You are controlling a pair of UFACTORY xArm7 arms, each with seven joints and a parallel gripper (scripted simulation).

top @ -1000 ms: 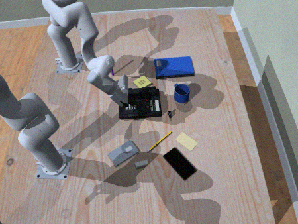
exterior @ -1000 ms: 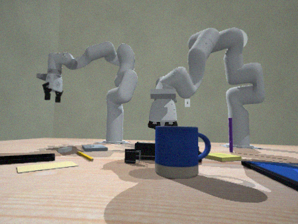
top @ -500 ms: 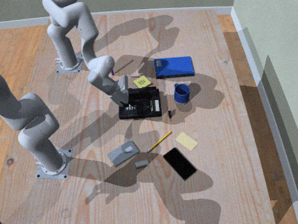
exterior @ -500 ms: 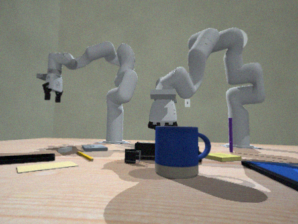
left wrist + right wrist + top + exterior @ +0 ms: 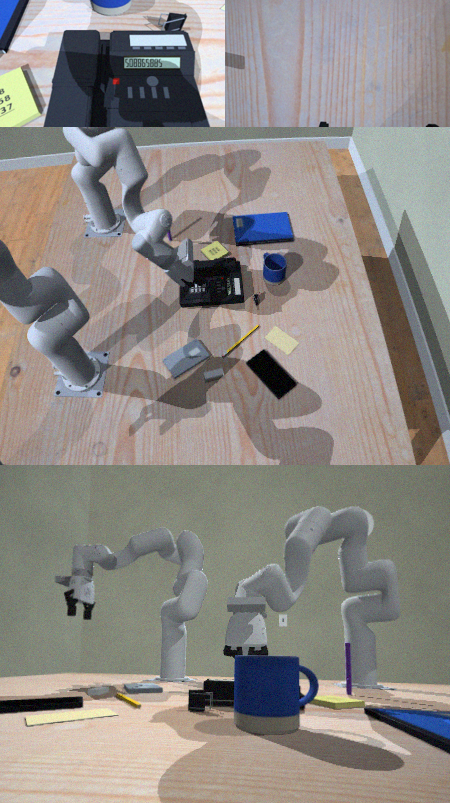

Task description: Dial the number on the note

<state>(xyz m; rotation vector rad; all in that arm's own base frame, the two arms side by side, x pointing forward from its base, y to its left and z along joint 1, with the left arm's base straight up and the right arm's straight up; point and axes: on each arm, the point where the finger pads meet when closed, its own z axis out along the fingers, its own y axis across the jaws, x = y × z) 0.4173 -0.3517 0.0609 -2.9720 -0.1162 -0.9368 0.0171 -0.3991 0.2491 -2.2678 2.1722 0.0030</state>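
Note:
The handset is 30 mm ahead of my left hand, 70 mm to the left of it and 10 mm below it. Also, from my left hand: binder clip: 190 mm ahead, 60 mm to the right, 40 mm below; purple stick: 120 mm behind, 260 mm to the left; yellow note: 50 mm ahead, 170 mm to the left, 60 mm below.

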